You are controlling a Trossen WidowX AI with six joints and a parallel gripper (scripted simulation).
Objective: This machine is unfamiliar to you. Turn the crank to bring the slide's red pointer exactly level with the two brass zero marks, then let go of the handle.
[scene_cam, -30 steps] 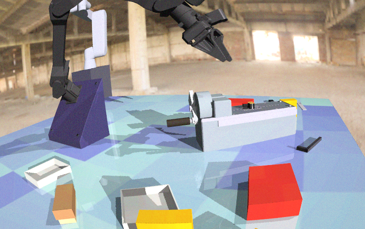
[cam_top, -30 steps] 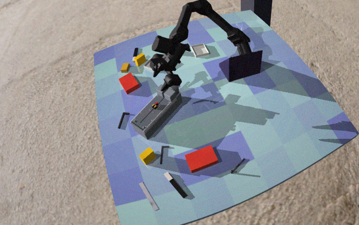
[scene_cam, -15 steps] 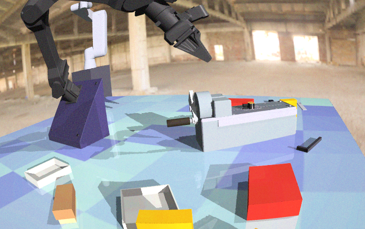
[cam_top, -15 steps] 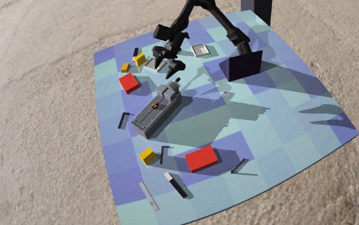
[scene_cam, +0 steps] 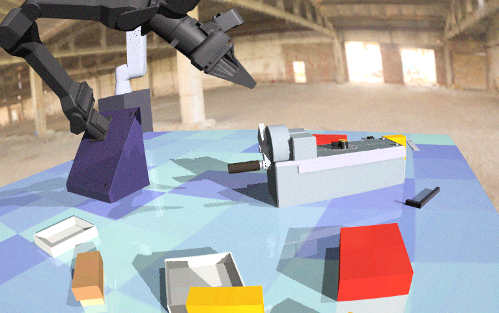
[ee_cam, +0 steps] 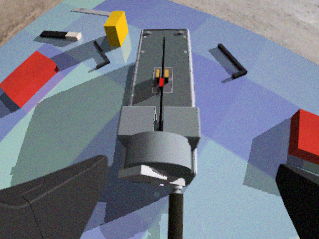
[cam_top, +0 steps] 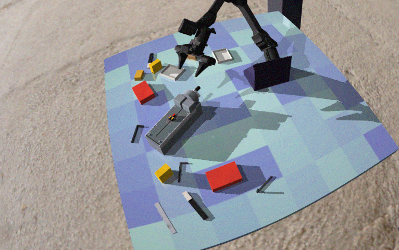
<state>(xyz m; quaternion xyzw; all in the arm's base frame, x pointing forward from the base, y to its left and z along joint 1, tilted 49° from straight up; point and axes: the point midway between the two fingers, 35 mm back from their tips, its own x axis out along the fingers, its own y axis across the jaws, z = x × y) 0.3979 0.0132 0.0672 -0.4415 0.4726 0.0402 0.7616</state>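
Right now the dark crank handle is 130 mm below my gripper tip, 20 mm behind it and 10 mm to the right of it. The rest, counted from my gripper tip: red pointer: 120 mm below, 110 mm ahead, 100 mm to the left; then tan block: 320 mm to the right, 180 mm below, 100 mm behind.
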